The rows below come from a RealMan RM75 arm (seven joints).
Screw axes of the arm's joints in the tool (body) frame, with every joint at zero. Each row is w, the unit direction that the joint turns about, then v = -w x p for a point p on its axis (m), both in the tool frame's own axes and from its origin. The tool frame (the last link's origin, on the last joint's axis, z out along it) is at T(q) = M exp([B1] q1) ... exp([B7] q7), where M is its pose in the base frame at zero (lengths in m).
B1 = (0, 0, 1, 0, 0, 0)
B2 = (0, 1, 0, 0.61, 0, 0)
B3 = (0, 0, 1, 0, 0, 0)
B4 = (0, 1, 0, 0.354, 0, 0)
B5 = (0, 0, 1, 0, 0, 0)
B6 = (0, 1, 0, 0.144, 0, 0)
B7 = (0, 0, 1, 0, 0, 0)
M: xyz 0 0 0.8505 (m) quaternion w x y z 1 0 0 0
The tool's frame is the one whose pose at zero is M.
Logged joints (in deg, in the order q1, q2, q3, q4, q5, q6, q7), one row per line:
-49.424 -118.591 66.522 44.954 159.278 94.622 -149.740
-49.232 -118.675 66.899 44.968 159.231 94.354 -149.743
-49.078 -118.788 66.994 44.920 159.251 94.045 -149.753
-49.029 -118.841 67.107 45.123 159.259 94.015 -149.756
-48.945 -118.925 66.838 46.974 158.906 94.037 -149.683
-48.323 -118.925 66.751 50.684 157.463 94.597 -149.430
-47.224 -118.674 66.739 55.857 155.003 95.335 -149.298
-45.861 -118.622 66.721 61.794 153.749 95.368 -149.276
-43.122 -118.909 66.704 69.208 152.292 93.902 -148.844
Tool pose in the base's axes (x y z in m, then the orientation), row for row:
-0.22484 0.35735 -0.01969 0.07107 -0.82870 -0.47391 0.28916
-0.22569 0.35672 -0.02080 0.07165 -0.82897 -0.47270 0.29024
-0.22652 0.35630 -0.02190 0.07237 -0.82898 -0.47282 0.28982
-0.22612 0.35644 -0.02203 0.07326 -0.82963 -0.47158 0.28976
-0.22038 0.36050 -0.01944 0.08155 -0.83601 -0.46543 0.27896
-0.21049 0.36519 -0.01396 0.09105 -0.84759 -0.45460 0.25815
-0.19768 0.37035 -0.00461 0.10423 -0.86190 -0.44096 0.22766
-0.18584 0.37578 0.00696 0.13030 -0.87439 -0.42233 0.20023
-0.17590 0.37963 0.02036 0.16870 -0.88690 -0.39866 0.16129
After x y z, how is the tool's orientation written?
As a quaternion, w x y z.
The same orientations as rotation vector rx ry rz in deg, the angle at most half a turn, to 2 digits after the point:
-142.77 -81.65 49.82
-142.77 -81.41 49.99
-142.71 -81.40 49.89
-142.75 -81.14 49.86
-143.14 -79.69 47.76
-144.31 -77.40 43.95
-145.62 -74.50 38.46
-145.54 -70.30 33.33
-144.49 -64.95 26.28

